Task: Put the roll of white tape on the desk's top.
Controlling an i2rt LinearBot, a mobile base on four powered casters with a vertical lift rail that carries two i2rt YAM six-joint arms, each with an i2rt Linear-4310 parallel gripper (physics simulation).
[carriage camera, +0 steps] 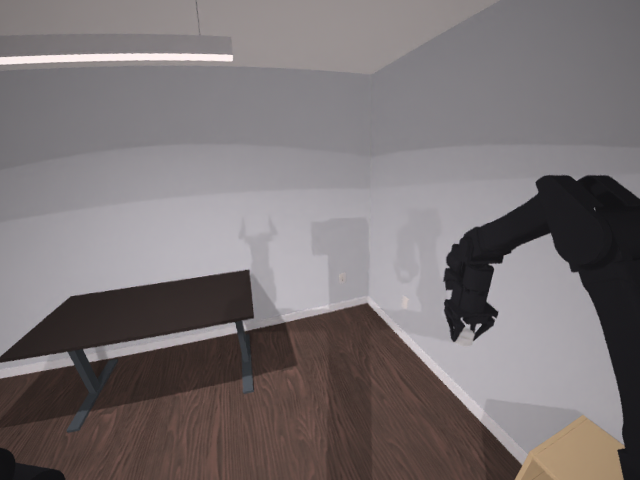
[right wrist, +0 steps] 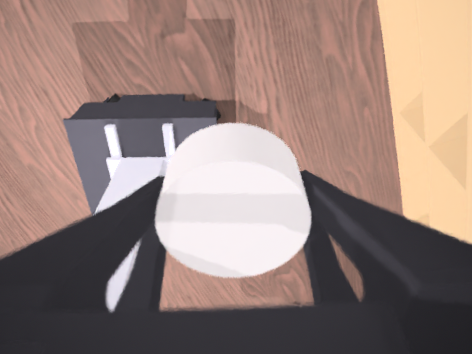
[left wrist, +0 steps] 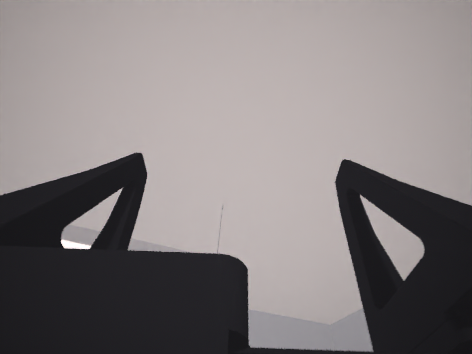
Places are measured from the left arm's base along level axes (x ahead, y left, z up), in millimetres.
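Pixels of known places: left gripper, fingertip midpoint: (left wrist: 241, 167); right gripper, fingertip midpoint: (carriage camera: 462, 339) (right wrist: 232, 188).
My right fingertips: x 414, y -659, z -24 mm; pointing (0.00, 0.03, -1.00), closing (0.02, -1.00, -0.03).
Note:
Behind a point stands the place of what it marks.
The roll of white tape (carriage camera: 464, 336) {x 401, y -653, z -2 mm} (right wrist: 234, 215) {x 420, y -660, z -2 mm} is held between the fingers of my right gripper (carriage camera: 471, 330) (right wrist: 232, 188) {x 414, y -659, z -24 mm}, which is shut on it. The roll hangs in the air over the floor, with a round face toward the wrist. My left gripper (left wrist: 241, 167) {x 30, y 5, z 434 mm} is open and empty, pointing up toward the ceiling. The desk (carriage camera: 155, 307) {x 1377, y 954, z -555 mm}, with a dark brown top and grey legs, stands at the left of the carriage view, some way ahead and to the left of my right gripper. No object shows on its top.
A light wooden shelf unit (carriage camera: 578, 444) {x 481, y -1306, z -665 mm} (right wrist: 435, 60) {x 196, y -1227, z -930 mm} stands at the lower right, near the right arm. The base (right wrist: 140, 140) {x -87, y -328, z -976 mm} shows below the right gripper. Walls meet in a corner beyond the desk. Wooden floor (carriage camera: 289, 413) {x 1111, y -17, z -1274 mm} lies between the desk and the shelf unit.

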